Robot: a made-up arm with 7 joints.
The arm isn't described. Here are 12 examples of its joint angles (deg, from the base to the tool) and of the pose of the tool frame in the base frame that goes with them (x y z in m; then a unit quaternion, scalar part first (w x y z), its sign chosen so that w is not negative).
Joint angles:
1: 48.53 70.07 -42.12 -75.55 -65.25 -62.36 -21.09
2: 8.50 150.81 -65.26 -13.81 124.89 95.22 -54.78
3: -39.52 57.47 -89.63 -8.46 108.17 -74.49 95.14
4: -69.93 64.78 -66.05 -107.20 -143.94 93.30 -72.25
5: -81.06 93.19 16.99 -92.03 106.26 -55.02 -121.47
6: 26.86 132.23 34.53 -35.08 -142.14 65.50 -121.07
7: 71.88 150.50 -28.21 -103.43 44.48 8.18 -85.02
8: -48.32 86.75 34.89 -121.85 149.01 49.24 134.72
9: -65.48 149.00 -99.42 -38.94 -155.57 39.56 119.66
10: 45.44 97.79 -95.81 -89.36 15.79 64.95 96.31
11: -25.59 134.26 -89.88 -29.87 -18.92 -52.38 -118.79
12: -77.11 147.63 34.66 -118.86 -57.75 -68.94 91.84
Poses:
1: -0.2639 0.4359 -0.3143 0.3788 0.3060 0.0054 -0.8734
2: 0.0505 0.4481 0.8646 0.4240 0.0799 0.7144 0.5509
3: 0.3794 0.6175 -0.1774 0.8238 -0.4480 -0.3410 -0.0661
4: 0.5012 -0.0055 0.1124 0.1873 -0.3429 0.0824 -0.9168
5: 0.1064 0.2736 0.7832 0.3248 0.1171 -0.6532 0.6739
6: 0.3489 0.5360 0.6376 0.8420 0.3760 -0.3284 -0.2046
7: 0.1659 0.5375 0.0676 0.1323 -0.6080 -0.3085 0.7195
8: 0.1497 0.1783 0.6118 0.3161 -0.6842 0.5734 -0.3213
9: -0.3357 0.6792 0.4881 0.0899 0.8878 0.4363 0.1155
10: -0.4396 0.4196 0.0440 0.1714 0.4114 0.7845 0.4312
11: -0.1006 0.7284 0.6149 0.4768 -0.5760 -0.1487 0.6471
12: -0.2683 -0.0794 0.6274 0.2274 0.9596 -0.1330 0.0988
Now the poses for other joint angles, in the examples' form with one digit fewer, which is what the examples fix.
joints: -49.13 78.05 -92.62 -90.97 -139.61 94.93 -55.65
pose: 0.359 0.313 -0.152 0.373 -0.632 0.307 -0.606
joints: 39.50 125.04 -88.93 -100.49 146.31 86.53 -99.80
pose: -0.237 0.536 0.199 0.244 -0.427 0.778 -0.389
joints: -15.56 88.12 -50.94 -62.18 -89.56 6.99 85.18
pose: 0.309 0.595 -0.055 0.578 0.759 0.293 -0.061
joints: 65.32 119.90 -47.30 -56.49 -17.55 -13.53 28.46
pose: -0.074 0.763 0.226 0.164 0.542 0.760 -0.319
